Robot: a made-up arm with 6 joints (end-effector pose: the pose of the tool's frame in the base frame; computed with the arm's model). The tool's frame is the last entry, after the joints. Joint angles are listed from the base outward.
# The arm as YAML. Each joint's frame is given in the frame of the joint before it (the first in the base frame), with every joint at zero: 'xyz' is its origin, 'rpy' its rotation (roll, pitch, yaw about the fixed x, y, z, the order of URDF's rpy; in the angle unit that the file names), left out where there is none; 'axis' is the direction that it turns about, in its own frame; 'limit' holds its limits. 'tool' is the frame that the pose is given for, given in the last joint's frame.
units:
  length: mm
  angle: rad
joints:
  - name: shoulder
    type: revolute
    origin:
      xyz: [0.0, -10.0, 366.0]
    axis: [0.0, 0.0, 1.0]
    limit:
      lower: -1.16
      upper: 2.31
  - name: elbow
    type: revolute
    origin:
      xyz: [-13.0, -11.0, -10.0]
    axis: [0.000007, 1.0, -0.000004]
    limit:
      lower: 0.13
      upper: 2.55
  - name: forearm
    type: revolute
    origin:
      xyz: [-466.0, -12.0, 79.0]
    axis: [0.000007, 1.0, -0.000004]
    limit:
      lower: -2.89
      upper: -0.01
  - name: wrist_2
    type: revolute
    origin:
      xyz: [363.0, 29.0, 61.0]
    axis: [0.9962, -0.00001, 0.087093]
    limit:
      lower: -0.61
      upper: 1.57
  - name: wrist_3
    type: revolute
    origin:
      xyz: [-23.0, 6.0, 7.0]
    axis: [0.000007, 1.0, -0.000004]
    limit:
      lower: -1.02
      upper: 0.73
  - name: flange
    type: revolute
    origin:
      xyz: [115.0, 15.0, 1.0]
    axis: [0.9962, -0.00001, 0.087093]
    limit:
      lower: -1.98
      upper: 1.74
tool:
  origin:
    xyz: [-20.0, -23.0, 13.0]
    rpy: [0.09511, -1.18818, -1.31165]
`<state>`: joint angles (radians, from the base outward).
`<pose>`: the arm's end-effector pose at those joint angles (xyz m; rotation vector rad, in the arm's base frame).
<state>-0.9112 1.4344 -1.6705 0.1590 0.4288 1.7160</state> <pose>0.2699 -0.3165 0.9325 0.9362 0.0095 -2.2483</pose>
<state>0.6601 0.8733 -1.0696 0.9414 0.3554 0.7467</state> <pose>0.1064 0.1140 0.8864 0.5295 0.3191 -0.4840</pose>
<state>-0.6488 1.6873 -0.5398 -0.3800 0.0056 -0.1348</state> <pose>0.3056 -0.2261 0.4472 -1.3788 0.0679 -0.6395</pose>
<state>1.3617 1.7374 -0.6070 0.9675 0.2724 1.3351</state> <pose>0.0335 0.3541 0.4342 -0.7075 1.1724 -0.6777</pose>
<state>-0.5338 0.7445 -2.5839 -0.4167 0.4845 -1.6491</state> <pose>-0.3686 0.2431 1.1409 1.9657 0.7045 0.9345</pose>
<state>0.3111 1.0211 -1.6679 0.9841 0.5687 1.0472</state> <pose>0.1003 0.0799 1.0664 0.8594 0.2832 -0.5211</pose>
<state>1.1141 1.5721 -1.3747 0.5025 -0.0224 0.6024</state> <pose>0.2239 0.4456 0.8004 0.1868 -0.1011 -0.2741</pose>
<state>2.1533 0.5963 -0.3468 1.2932 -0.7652 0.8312</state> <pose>0.0079 0.0812 0.6553 0.4945 0.8776 -0.0753</pose>
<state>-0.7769 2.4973 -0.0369 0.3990 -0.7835 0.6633</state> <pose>0.1006 -0.1457 0.2158 -0.8866 1.3954 -1.7506</pose>
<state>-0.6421 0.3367 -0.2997 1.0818 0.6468 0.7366</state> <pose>0.0222 0.0432 0.6012 0.6610 0.4418 -1.5770</pose>
